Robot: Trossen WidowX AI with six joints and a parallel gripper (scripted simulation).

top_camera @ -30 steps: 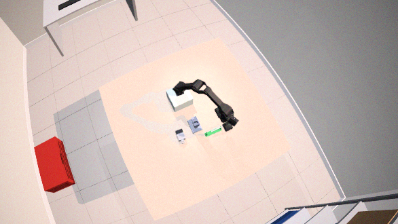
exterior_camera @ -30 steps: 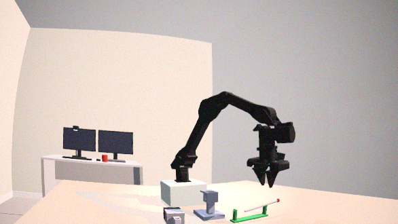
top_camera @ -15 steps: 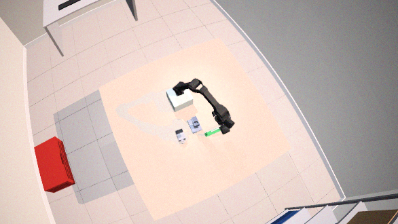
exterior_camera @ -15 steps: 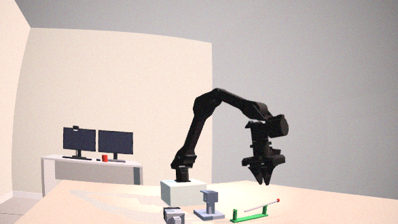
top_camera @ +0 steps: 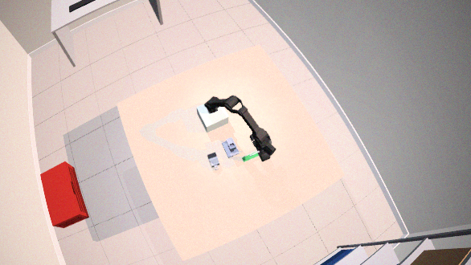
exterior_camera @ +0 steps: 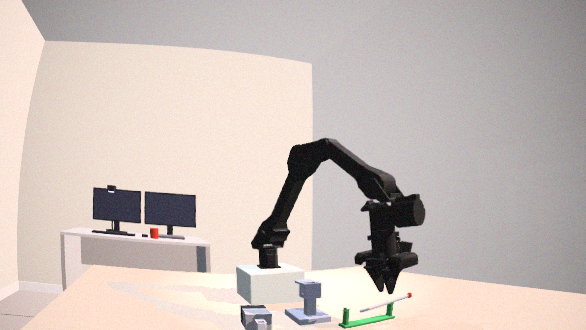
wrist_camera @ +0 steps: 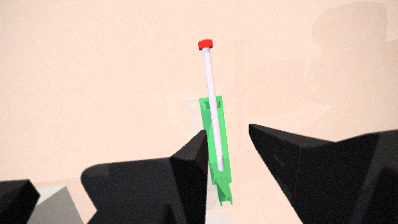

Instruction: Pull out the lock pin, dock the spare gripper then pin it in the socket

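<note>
Right now the green rack is 1 cm behind my gripper tip, 4 cm to the right of it and 5 cm below it. Also, from my gripper tip: socket 10 cm behind, 15 cm to the right, 2 cm below; spare gripper 5 cm behind, 29 cm to the right, 5 cm below.
</note>
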